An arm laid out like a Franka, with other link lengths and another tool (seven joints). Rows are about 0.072 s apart.
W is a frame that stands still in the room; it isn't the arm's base.
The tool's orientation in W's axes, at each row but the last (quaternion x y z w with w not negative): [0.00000 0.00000 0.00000 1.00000]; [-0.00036 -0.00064 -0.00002 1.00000]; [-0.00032 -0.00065 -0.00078 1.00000]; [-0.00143 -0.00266 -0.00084 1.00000]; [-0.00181 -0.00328 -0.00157 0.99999]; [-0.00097 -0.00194 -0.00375 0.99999]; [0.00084 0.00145 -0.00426 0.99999]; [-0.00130 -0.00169 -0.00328 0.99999]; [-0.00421 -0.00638 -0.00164 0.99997]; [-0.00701 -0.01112 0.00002 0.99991]
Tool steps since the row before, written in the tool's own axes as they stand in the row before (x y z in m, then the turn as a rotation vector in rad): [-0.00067 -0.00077 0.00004 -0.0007 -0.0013 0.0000]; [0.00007 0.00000 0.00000 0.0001 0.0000 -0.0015]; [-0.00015 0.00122 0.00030 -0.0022 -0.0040 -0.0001]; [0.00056 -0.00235 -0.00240 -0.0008 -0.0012 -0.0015]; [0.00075 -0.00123 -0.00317 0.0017 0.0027 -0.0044]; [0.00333 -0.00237 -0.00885 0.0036 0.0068 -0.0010]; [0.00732 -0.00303 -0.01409 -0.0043 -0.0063 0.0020]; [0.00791 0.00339 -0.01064 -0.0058 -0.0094 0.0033]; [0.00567 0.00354 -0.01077 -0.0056 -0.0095 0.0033]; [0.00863 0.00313 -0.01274 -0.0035 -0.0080 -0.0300]
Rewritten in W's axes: [-0.00067 -0.00077 0.00004 -0.0007 -0.0013 0.0000]; [0.00007 0.00000 0.00000 0.0001 0.0000 -0.0015]; [-0.00015 0.00122 0.00030 -0.0022 -0.0040 -0.0001]; [0.00057 -0.00236 -0.00239 -0.0008 -0.0012 -0.0015]; [0.00077 -0.00124 -0.00316 0.0017 0.0027 -0.0044]; [0.00335 -0.00241 -0.00883 0.0037 0.0068 -0.0010]; [0.00725 -0.00307 -0.01412 -0.0043 -0.0063 0.0020]; [0.00797 0.00331 -0.01062 -0.0059 -0.0094 0.0033]; [0.00582 0.00343 -0.01073 -0.0057 -0.0095 0.0033]; [0.00891 0.00295 -0.01259 -0.0028 -0.0084 -0.0300]
